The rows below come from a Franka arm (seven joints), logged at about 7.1 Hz.
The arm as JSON. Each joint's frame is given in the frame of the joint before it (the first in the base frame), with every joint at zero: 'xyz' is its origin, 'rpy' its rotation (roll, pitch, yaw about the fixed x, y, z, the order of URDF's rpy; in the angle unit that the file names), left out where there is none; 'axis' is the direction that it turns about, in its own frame. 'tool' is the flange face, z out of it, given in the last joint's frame.
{
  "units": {
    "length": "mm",
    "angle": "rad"
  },
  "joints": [
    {
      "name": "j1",
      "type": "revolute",
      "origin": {
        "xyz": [
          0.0,
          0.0,
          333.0
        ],
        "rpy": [
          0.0,
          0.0,
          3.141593
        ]
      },
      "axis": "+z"
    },
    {
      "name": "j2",
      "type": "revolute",
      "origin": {
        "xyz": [
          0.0,
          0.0,
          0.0
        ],
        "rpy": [
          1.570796,
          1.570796,
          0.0
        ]
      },
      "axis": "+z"
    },
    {
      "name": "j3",
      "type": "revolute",
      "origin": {
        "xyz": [
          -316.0,
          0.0,
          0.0
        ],
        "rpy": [
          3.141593,
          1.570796,
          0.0
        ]
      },
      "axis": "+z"
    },
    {
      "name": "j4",
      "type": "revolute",
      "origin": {
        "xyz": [
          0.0,
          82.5,
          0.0
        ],
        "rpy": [
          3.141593,
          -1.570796,
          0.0
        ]
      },
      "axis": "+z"
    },
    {
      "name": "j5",
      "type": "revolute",
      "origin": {
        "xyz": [
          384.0,
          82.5,
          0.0
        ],
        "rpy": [
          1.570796,
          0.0,
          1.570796
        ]
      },
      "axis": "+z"
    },
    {
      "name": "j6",
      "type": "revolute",
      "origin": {
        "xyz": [
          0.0,
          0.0,
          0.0
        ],
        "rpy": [
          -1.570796,
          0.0,
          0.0
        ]
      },
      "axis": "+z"
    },
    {
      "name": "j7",
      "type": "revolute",
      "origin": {
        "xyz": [
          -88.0,
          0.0,
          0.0
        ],
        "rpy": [
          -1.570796,
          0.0,
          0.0
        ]
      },
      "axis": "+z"
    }
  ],
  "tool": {
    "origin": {
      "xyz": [
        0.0,
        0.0,
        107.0
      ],
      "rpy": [
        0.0,
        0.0,
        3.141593
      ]
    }
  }
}
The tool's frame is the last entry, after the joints.
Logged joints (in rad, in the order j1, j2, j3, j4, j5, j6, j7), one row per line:
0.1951 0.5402 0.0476 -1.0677 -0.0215 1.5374 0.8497
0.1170 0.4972 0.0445 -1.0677 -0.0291 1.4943 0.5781
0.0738 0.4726 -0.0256 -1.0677 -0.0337 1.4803 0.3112
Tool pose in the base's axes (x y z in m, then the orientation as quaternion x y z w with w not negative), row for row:
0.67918 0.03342 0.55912 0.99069 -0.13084 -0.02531 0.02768
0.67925 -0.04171 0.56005 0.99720 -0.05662 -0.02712 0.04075
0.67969 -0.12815 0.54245 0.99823 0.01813 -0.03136 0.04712
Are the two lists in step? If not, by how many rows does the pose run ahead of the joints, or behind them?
The pose runs 2 rows ahead of the joints: the pose in row i belongs to the joints in row i + 2.
